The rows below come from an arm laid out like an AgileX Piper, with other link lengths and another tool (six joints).
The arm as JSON. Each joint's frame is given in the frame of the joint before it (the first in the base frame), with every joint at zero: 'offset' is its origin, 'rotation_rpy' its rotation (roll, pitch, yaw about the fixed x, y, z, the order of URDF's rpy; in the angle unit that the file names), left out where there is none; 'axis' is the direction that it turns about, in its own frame. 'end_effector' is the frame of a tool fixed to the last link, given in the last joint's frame.
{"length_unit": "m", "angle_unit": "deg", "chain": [
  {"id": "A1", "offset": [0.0, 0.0, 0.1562], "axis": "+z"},
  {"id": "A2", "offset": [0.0, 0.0, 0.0], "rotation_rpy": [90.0, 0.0, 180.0], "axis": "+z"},
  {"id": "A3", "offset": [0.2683, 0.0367, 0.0], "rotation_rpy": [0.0, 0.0, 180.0], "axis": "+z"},
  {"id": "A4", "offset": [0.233, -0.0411, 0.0], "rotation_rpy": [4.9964, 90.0, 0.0], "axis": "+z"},
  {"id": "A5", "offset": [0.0, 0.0, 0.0], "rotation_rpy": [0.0, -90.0, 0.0], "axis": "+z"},
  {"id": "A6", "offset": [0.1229, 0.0, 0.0], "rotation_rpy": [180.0, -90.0, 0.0], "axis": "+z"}
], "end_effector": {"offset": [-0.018, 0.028, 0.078], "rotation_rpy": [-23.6, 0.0, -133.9]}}
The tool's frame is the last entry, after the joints.
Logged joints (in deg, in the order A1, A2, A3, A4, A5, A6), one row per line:
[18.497, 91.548, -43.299, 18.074, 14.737, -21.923]
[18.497, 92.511, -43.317, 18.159, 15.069, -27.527]
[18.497, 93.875, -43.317, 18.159, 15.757, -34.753]
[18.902, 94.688, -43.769, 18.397, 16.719, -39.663]
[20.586, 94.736, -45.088, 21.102, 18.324, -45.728]
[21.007, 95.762, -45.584, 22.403, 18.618, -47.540]
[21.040, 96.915, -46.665, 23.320, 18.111, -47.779]
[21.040, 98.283, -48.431, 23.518, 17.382, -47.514]
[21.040, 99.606, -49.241, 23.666, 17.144, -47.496]
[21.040, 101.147, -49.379, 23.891, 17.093, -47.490]
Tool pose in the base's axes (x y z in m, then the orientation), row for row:
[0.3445, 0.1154, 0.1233, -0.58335, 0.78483, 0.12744, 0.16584]
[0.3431, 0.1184, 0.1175, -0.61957, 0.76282, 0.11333, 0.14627]
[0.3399, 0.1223, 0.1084, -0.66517, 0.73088, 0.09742, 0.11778]
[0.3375, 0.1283, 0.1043, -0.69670, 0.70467, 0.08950, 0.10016]
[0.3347, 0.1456, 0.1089, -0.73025, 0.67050, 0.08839, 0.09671]
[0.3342, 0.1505, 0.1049, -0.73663, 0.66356, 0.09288, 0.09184]
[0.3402, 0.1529, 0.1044, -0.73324, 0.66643, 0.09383, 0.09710]
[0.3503, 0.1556, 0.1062, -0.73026, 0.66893, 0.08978, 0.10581]
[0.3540, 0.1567, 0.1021, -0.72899, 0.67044, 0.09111, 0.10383]
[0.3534, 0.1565, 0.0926, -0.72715, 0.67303, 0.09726, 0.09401]
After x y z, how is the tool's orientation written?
As a quaternion, x y z w.
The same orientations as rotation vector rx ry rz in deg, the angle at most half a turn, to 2 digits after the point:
[-95.18, 128.06, 20.79]
[-102.20, 125.83, 18.69]
[-111.51, 122.52, 16.33]
[-117.99, 119.34, 15.16]
[-123.92, 113.78, 15.00]
[-125.36, 112.92, 15.81]
[-124.40, 113.06, 15.92]
[-123.27, 112.92, 15.15]
[-123.19, 113.30, 15.40]
[-123.59, 114.39, 16.53]

